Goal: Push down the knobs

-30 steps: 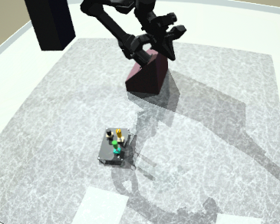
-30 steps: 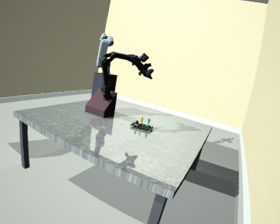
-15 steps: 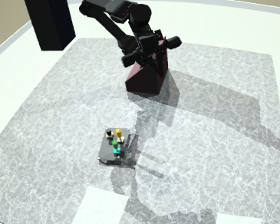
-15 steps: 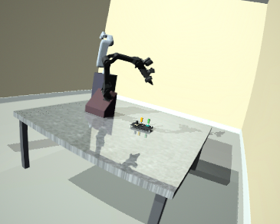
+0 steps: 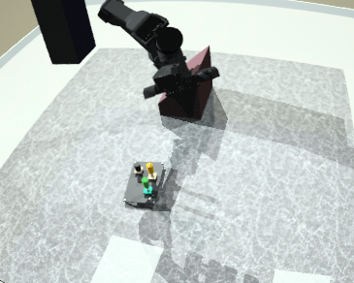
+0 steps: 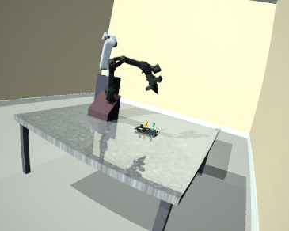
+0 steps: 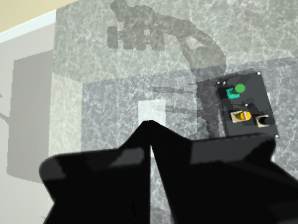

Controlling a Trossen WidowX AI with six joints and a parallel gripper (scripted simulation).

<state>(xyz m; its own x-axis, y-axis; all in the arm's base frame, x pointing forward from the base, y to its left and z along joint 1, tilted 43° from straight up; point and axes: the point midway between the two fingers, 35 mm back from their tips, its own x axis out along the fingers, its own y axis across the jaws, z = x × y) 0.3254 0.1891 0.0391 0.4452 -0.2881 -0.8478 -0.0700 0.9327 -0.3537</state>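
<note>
Right now the yellow knob is 210 mm below my gripper tip, 140 mm to the right of it and 10 mm ahead of it. The rest, counted from my gripper tip: green knob: 220 mm below, 130 mm to the right, 70 mm ahead.
</note>
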